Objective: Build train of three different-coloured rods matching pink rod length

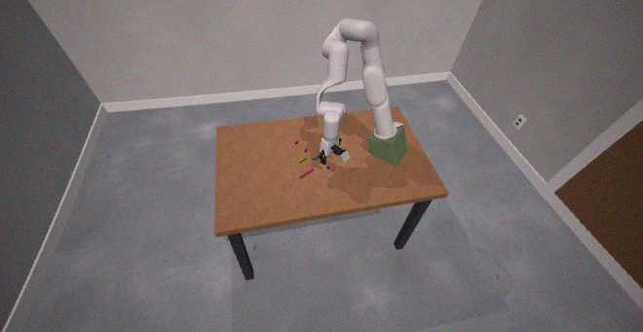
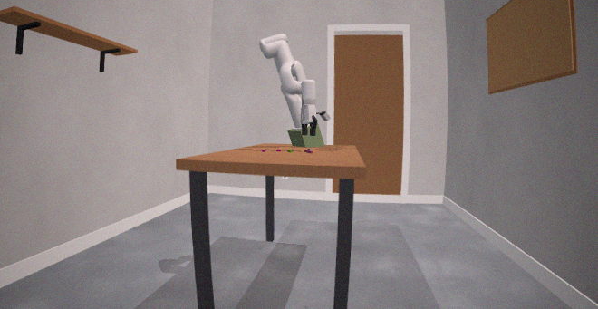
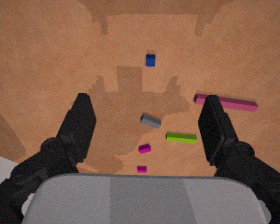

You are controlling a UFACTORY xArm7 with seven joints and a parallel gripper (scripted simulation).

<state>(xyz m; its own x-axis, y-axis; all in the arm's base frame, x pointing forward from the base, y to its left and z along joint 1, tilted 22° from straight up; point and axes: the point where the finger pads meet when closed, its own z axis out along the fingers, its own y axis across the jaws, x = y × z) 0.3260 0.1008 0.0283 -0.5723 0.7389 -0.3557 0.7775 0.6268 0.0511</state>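
Now: the blue rod 9 cm below my hand. Round my hand: lime rod 12 cm ahead, 8 cm to the right, 9 cm below; then pink rod 12 cm ahead, 2 cm to the left, 9 cm below; then grey rod 6 cm ahead, 8 cm to the right, 9 cm below.
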